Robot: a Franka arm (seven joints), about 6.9 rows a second.
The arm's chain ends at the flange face. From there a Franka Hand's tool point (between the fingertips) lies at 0.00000 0.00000 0.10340 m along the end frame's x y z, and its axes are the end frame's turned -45 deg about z.
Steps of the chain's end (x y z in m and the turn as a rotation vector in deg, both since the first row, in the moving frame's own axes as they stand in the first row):
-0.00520 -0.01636 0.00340 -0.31 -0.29 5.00
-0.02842 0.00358 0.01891 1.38 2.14 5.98
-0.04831 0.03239 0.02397 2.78 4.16 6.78
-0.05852 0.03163 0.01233 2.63 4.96 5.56
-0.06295 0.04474 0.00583 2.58 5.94 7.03
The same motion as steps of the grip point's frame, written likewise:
0.00713 -0.01525 0.00340 -0.01 -0.42 5.00
-0.01820 -0.01636 0.01881 -0.54 2.49 5.98
-0.04834 -0.00898 0.02358 -0.98 4.91 6.78
-0.05423 -0.01558 0.01183 -1.65 5.37 5.56
-0.06559 -0.00794 0.00517 -2.38 6.02 7.03

